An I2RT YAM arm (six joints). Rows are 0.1 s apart.
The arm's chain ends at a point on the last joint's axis. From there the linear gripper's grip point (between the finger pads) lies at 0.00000 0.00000 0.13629 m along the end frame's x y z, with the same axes.
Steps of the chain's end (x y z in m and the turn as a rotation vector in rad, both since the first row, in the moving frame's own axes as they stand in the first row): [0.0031 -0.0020 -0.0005 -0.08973 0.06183 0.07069]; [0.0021 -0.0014 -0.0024 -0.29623 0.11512 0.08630]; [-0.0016 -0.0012 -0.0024 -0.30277 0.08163 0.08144]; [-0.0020 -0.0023 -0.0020 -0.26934 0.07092 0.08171]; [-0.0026 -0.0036 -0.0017 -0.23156 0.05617 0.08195]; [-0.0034 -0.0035 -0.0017 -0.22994 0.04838 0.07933]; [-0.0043 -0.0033 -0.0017 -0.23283 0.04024 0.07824]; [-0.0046 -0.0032 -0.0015 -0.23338 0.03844 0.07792]
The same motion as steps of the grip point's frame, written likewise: [0.0111 0.0105 -0.0013 -0.08973 0.06183 0.07069]; [0.0158 0.0389 -0.0092 -0.29623 0.11512 0.08630]; [0.0077 0.0398 -0.0090 -0.30277 0.08163 0.08144]; [0.0060 0.0343 -0.0072 -0.26934 0.07092 0.08171]; [0.0037 0.0279 -0.0055 -0.23156 0.05617 0.08195]; [0.0019 0.0278 -0.0054 -0.22994 0.04838 0.07933]; [-0.0001 0.0283 -0.0055 -0.23283 0.04024 0.07824]; [-0.0006 0.0285 -0.0053 -0.23338 0.03844 0.07792]
